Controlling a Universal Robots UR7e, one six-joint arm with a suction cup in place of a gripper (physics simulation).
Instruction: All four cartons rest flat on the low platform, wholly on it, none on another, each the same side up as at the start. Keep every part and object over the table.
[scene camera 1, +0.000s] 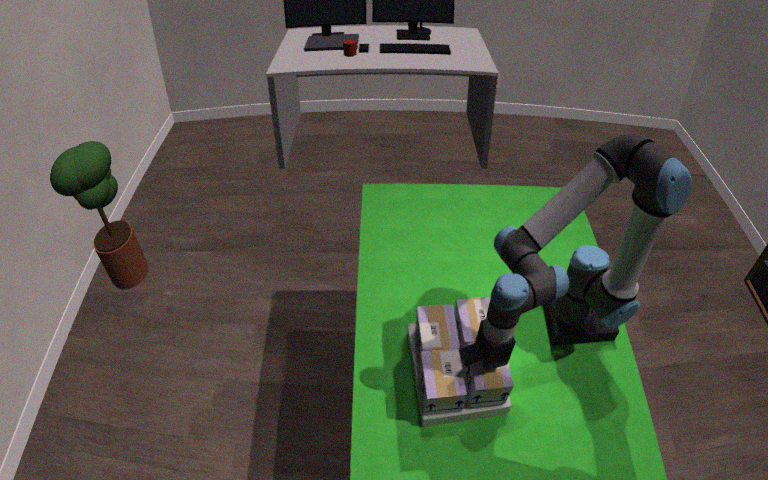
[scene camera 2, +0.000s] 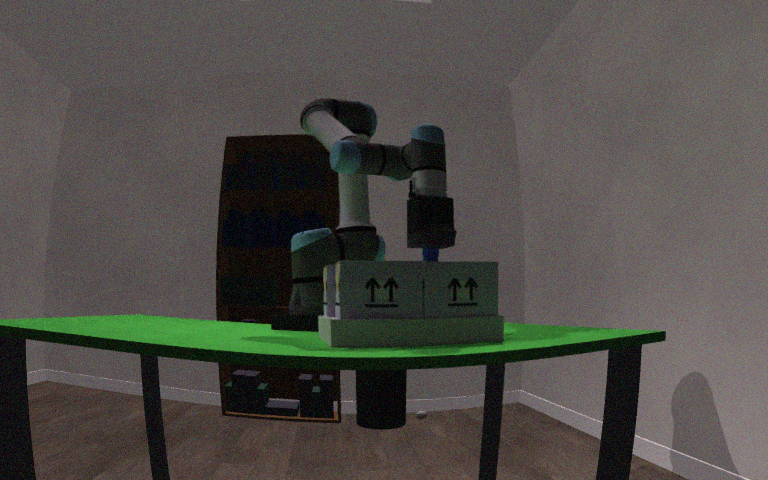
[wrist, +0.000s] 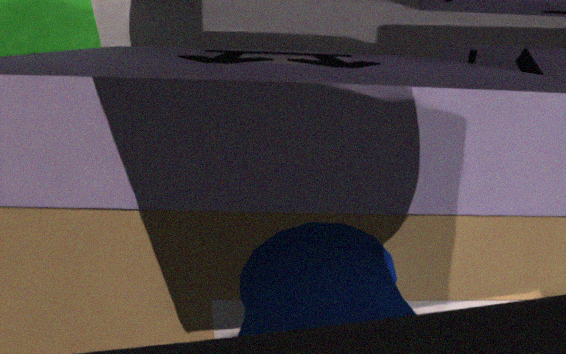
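Pixels of known places: hand, tool point: (wrist: 310, 253); arm's base, link origin: (scene camera 1: 572, 307) (scene camera 2: 315, 314).
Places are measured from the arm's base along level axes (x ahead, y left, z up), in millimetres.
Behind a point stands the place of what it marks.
The low platform (scene camera 1: 464, 418) @[x 407, y 310, z -26 mm] (scene camera 2: 416, 331) @[x 523, y 140, z -18 mm] (wrist: 114, 22) @[x 407, y 302, z 4 mm] carries four upright cartons with lilac and tan striped tops: front left (scene camera 1: 444, 376) @[x 465, y 241, z 105 mm] (scene camera 2: 464, 289) @[x 515, y 232, z 55 mm], back left (scene camera 1: 440, 315) @[x 447, y 48, z 105 mm] (scene camera 2: 382, 289) @[x 507, y 84, z 56 mm], back right (scene camera 1: 468, 322) @[x 376, y 80, z 105 mm] and front right (scene camera 1: 490, 383) @[x 355, y 284, z 115 mm] (wrist: 60, 145) @[x 383, y 266, z 115 mm]. None lies on another. My gripper (scene camera 1: 488, 365) @[x 348, y 219, z 103 mm] (scene camera 2: 430, 258) (wrist: 317, 280), a blue suction cup, is down on the top of the front right carton, shut on it. That carton stands level with its neighbours, on the platform. The tool hides part of the right-hand cartons; whether their right edges lie wholly inside the platform I cannot tell.
The platform stands on the green table top (scene camera 1: 413, 243) @[x 462, y -376, z -44 mm] (scene camera 2: 169, 333) @[x 440, y -324, z -44 mm]. The arm's base (scene camera 1: 583, 328) @[x -10, y 89, z 5 mm] stands to the right of the cartons in scene camera 1. A desk (scene camera 1: 385, 62), a plant (scene camera 1: 121, 254) and a bookcase (scene camera 2: 277, 226) are away from the table.
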